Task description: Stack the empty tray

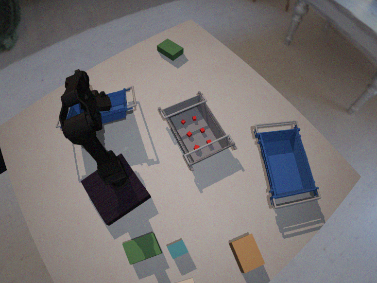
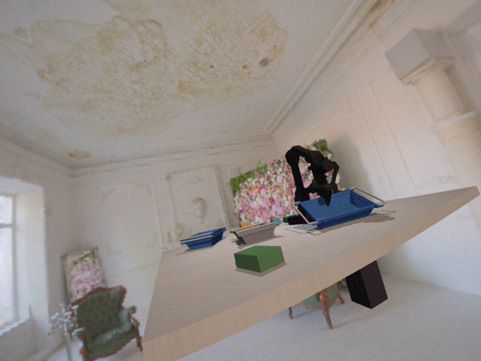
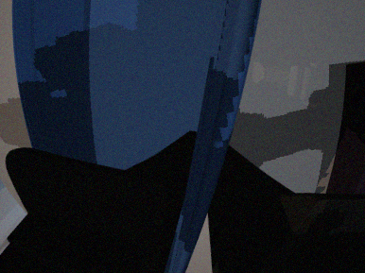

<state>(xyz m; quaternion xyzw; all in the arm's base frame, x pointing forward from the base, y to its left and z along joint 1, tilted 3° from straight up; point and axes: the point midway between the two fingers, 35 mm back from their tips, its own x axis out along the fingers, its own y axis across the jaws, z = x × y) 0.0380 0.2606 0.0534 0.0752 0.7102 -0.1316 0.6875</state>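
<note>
The blue tray lies 20 mm ahead of my gripper tip, 80 mm to the left of it and 10 mm below it. The rest, counted from my gripper tip: red block: 300 mm ahead, 290 mm to the right, 70 mm below; then orange block: 210 mm ahead, 740 mm to the right, 50 mm below; then teal block: 10 mm ahead, 590 mm to the right, 60 mm below.
</note>
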